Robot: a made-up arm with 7 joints. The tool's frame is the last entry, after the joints. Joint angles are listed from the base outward. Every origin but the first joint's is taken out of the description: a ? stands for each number. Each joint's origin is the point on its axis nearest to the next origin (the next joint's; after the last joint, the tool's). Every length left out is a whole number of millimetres.
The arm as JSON. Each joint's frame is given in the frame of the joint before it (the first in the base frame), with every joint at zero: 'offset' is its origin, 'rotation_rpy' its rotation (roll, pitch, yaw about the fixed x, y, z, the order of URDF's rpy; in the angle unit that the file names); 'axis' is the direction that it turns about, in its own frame. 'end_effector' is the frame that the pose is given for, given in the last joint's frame.
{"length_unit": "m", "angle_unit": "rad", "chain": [
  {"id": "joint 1", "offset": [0.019, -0.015, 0.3], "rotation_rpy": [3.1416, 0.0, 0.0], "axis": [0.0, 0.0, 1.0]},
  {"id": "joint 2", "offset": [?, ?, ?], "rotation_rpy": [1.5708, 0.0, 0.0], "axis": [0.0, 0.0, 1.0]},
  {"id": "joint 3", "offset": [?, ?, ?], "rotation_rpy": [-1.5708, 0.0, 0.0], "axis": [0.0, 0.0, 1.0]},
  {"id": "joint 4", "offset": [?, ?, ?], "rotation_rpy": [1.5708, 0.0, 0.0], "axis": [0.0, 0.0, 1.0]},
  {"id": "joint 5", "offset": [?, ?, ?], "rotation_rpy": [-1.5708, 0.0, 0.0], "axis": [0.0, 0.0, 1.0]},
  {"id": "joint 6", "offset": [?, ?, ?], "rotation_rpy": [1.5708, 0.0, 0.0], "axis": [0.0, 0.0, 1.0]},
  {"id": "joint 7", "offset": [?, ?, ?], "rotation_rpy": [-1.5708, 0.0, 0.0], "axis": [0.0, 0.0, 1.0]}
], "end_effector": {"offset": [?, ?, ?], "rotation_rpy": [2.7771, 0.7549, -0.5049]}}
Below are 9 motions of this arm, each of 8 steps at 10 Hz.
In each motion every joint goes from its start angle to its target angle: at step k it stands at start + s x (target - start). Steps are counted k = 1, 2, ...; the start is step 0. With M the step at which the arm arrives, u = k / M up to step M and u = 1 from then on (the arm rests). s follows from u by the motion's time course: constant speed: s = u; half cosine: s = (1 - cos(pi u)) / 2; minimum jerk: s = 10 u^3 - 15 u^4 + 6 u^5.
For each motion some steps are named. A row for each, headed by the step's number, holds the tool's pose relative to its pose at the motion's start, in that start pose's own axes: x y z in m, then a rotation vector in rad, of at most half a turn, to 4 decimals.
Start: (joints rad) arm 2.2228 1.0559 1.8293 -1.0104 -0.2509 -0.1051 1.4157
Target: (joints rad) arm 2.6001 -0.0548 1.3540 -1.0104 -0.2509 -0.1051 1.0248
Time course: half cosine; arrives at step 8
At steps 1, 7, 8:
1: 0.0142 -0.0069 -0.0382 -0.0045 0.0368 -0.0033
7: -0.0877 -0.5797 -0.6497 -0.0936 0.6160 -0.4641
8: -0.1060 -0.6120 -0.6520 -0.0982 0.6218 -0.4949

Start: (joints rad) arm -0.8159 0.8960 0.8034 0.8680 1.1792 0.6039 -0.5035
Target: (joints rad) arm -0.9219 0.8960 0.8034 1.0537 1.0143 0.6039 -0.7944
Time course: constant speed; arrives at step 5
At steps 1, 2, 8:
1: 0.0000 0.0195 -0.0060 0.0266 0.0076 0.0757
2: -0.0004 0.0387 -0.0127 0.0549 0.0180 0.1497
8: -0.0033 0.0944 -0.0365 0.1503 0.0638 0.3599

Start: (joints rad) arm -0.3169 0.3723 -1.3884 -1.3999 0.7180 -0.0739 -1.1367
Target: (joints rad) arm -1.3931 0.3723 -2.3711 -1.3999 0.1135 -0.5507 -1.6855
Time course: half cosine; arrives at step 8
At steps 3, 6, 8:
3: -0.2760 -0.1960 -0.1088 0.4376 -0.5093 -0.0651
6: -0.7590 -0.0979 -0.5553 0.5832 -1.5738 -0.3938
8: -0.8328 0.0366 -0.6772 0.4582 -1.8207 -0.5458

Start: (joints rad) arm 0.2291 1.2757 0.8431 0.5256 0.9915 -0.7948 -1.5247
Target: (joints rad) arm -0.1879 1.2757 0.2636 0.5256 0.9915 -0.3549 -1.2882
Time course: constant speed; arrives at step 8
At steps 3, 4, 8:
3: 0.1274 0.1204 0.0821 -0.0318 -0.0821 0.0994
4: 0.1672 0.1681 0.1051 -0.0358 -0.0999 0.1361
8: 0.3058 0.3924 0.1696 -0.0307 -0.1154 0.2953

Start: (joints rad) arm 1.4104 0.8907 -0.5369 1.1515 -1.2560 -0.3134 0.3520
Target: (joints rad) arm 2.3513 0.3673 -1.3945 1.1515 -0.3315 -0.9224 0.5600
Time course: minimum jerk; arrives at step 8
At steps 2, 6, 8:
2: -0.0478 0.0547 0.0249 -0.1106 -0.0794 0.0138
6: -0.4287 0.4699 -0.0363 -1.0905 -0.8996 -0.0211
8: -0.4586 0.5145 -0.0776 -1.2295 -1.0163 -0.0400

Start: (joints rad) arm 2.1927 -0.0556 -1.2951 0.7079 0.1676 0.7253 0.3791
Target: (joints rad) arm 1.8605 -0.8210 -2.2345 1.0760 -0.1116 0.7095 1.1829
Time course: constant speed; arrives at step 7
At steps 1, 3, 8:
1: -0.0082 0.1512 0.0352 -0.2769 -0.0022 0.0273
3: -0.0325 0.4672 0.0168 -0.8454 -0.0227 0.0418
8: -0.0510 0.9759 -0.3642 -2.0006 -0.1175 -0.0511

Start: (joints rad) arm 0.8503 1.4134 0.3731 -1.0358 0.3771 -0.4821 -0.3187
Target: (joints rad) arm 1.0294 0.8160 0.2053 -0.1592 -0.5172 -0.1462 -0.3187
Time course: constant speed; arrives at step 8
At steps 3, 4, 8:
3: -0.0157 -0.1570 -0.0199 0.3838 0.0835 -0.0602
4: -0.0287 -0.2033 -0.0218 0.5168 0.0959 -0.0792
8: -0.1036 -0.3441 -0.0054 1.0578 0.0646 -0.1183

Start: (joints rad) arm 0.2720 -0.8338 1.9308 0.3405 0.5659 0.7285 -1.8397
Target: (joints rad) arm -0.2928 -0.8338 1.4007 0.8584 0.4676 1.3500 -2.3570
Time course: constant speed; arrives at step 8
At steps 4, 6, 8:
4: 0.1325 -0.3222 -0.1987 0.7308 0.1110 -0.4462
6: 0.1357 -0.4487 -0.3521 0.9921 0.1336 -0.7594
8: 0.0955 -0.5366 -0.5180 1.1552 0.1470 -1.1188

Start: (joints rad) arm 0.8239 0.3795 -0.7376 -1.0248 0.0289 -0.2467 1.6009
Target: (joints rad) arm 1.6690 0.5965 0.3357 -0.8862 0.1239 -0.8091 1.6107
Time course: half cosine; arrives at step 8
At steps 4, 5, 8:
4: -0.1833 0.0810 0.1862 -0.4505 -0.7664 -0.4727
5: -0.2446 0.1534 0.1808 -0.6273 -1.0789 -0.5966
8: -0.2818 0.2641 0.0864 -0.9363 -1.5888 -0.6996

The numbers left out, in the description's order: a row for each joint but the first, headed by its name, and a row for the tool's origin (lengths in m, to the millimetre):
joint 2: 0.014 0.047 0.0
joint 3: 0.007 -0.496 0.0
joint 4: 0.004 0.072 0.0
joint 5: 0.007 -0.481 0.0
joint 6: -0.028 0.012 0.0
joint 7: 0.029 -0.073 0.0
tool: 0.018 -0.017 0.0

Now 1 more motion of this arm.
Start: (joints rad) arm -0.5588 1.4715 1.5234 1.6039 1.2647 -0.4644 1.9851
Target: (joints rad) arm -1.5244 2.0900 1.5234 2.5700 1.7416 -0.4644 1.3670
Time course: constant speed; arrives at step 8
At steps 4, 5, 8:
4: -0.1910 -0.1432 -0.1116 -0.2453 -0.1762 -0.0879
5: -0.2493 -0.1492 -0.1328 -0.3274 -0.2028 -0.0570
8: -0.4364 -0.1186 -0.1807 -0.5523 -0.2279 0.1687

